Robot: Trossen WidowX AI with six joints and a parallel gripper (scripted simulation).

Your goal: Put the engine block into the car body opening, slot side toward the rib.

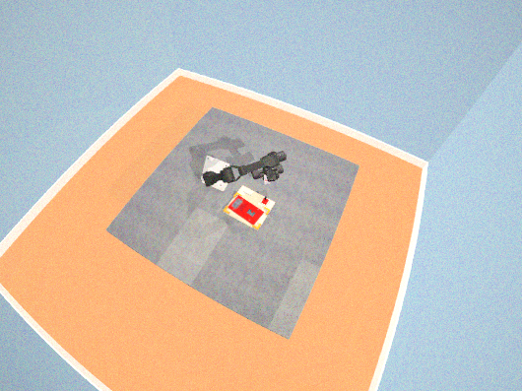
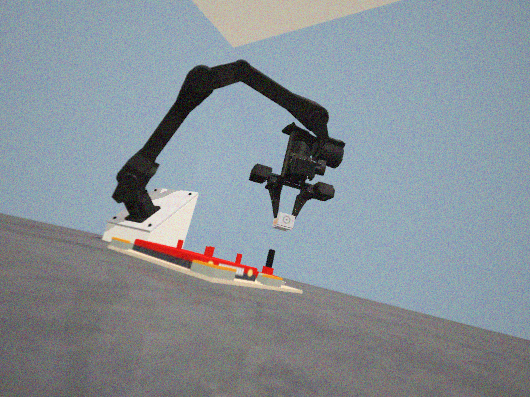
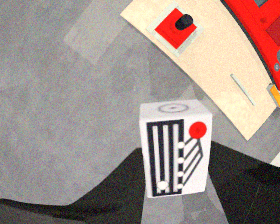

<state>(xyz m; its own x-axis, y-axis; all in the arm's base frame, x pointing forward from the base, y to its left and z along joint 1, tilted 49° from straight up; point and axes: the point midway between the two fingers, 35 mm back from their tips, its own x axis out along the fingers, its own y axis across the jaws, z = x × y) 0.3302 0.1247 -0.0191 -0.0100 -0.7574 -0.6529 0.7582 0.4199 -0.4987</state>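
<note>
My gripper tip is now 170 mm to the left of the cream base plate, 120 mm above it and 40 mm past it. Round my gripper tip: engine block (10 mm below).
</note>
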